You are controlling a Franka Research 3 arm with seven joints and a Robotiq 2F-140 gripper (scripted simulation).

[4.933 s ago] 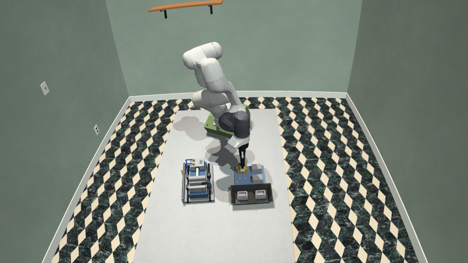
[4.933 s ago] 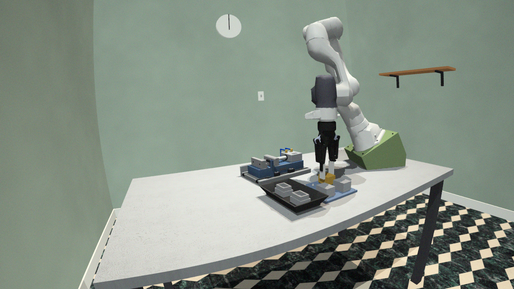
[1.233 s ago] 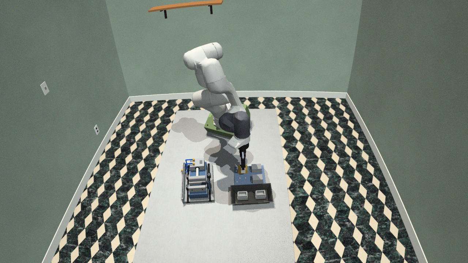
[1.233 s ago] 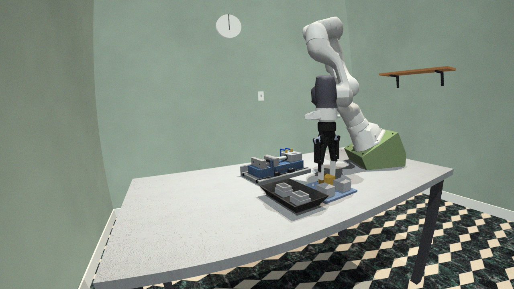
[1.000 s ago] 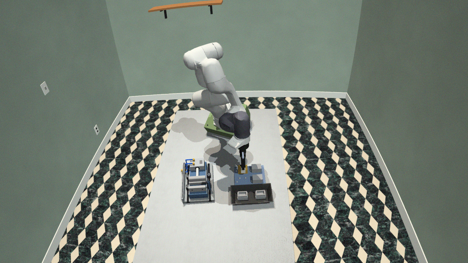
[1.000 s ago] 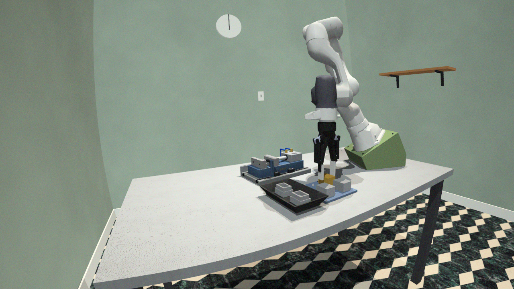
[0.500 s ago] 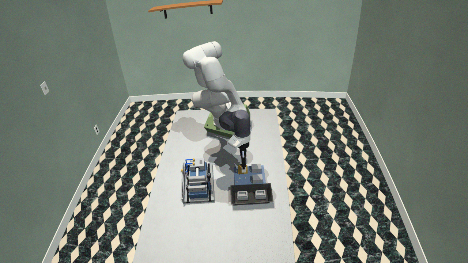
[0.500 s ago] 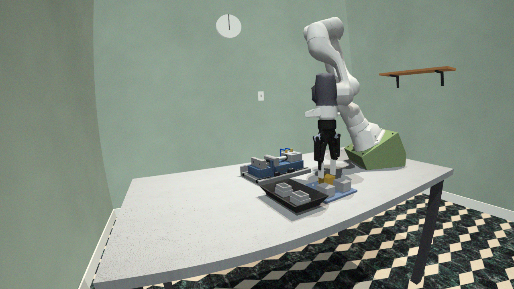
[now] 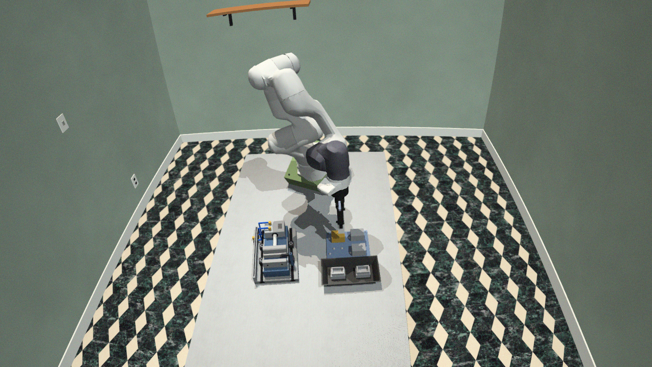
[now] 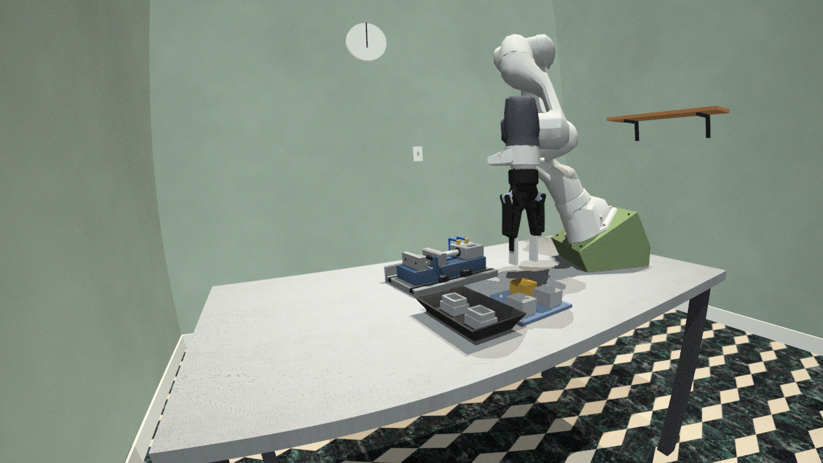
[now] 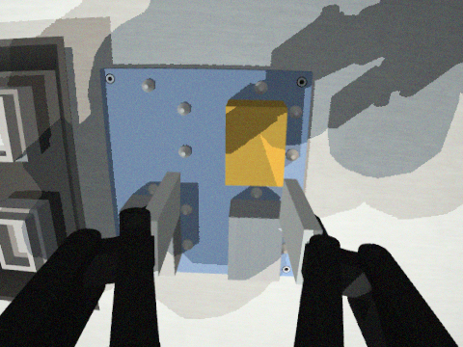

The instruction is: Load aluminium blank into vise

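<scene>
My gripper is now 100 mm above the aluminium blank, 70 mm to the right of it and 10 mm past it. From my hand the other things lie so: blue infeed plate (130 mm below, 30 mm ahead, 20 mm to the left); then brass blank (100 mm below, 20 mm behind, 10 mm to the right); then white rod (290 mm to the right, 50 mm below, 10 mm ahead).
</scene>
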